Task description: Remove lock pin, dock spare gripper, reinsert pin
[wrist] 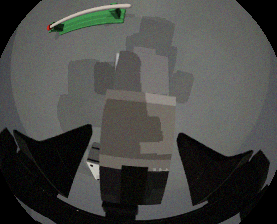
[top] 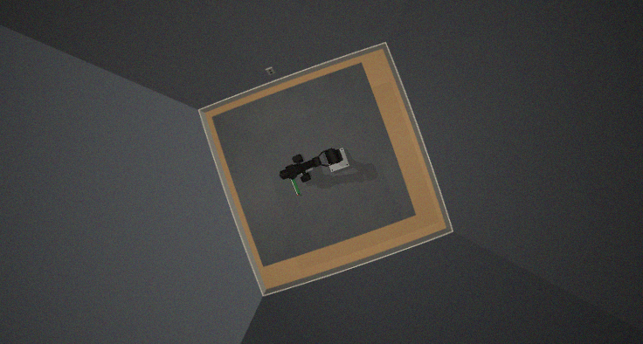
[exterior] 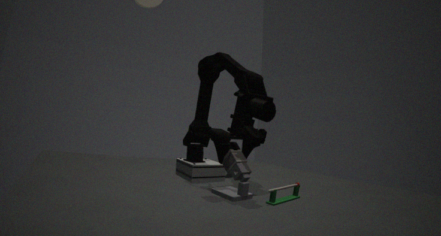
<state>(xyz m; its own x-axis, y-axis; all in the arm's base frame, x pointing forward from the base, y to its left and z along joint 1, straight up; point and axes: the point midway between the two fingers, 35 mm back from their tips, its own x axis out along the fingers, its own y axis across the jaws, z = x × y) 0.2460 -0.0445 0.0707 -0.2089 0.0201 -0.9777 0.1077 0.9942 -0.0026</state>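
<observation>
Now: gripper tip 1 cm short of the spare gripper and 1 cm below it. From my gripper tip the other things lie so: grey mount socket (4 cm ahead, 5 cm below); green pin cradle (15 cm ahead, 9 cm to the left, 8 cm below).
</observation>
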